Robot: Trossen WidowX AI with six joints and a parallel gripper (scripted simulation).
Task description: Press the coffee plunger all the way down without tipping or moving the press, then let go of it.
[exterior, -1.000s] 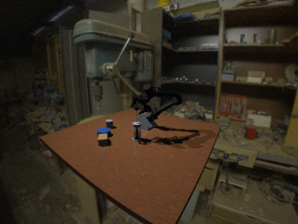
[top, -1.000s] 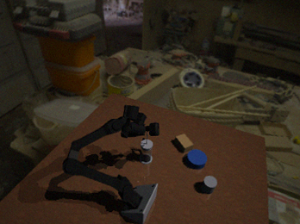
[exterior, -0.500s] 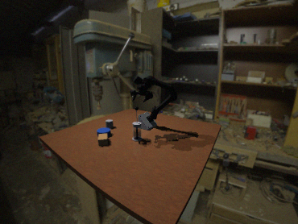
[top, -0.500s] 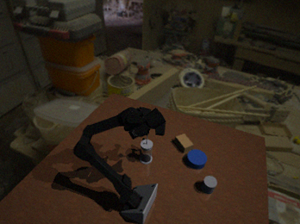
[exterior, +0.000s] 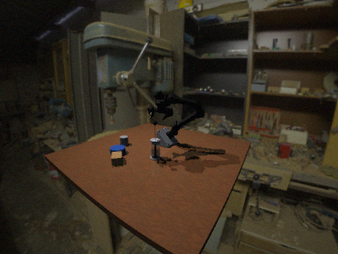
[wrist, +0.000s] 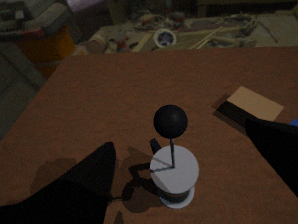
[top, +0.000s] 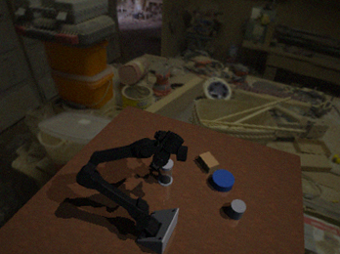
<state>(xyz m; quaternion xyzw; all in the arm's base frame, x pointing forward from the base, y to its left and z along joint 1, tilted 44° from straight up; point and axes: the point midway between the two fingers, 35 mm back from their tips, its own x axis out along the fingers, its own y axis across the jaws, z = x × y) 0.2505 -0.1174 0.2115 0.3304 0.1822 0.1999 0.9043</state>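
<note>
My gripper tip is 40 mm short of the coffee press, 20 mm to the right of it and 150 mm above it. From my gripper tip the other things lie so: blue disc 130 mm ahead, 280 mm to the right, 260 mm below.
</note>
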